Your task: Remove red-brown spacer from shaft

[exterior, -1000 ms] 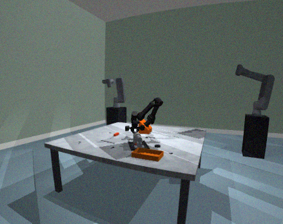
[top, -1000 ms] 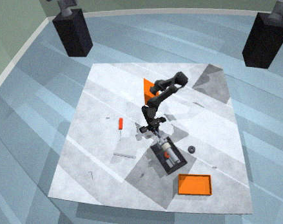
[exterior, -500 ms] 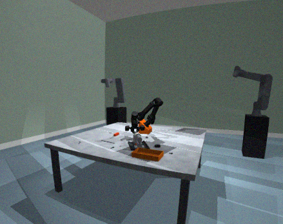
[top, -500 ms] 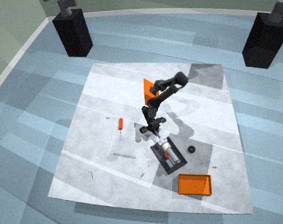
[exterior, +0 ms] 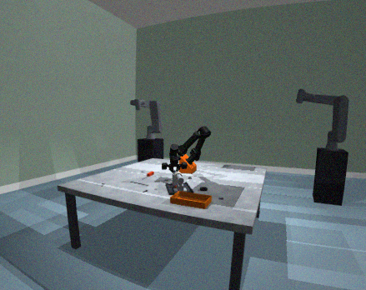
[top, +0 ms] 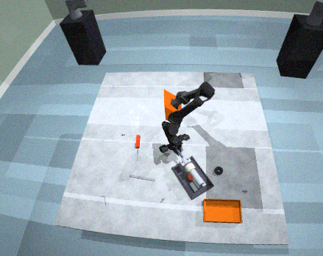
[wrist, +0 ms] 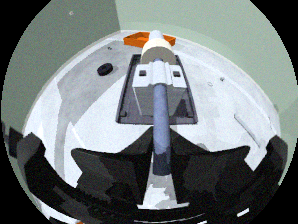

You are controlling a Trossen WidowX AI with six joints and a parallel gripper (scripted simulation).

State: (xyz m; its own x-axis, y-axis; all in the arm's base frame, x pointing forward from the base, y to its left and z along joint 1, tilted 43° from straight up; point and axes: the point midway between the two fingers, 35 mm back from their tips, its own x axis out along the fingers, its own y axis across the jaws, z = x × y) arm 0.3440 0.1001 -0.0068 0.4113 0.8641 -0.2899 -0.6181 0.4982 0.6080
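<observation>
Now: the shaft 4 cm ahead of my gripper tip, 3 cm to the left of it and 3 cm above it. The rest, counted from my gripper tip: orange tray (29 cm ahead, 27 cm to the left, 4 cm below); then red-brown spacer (11 cm ahead, 9 cm to the left, 4 cm below); then black ring (5 cm ahead, 24 cm to the left, 5 cm below).
</observation>
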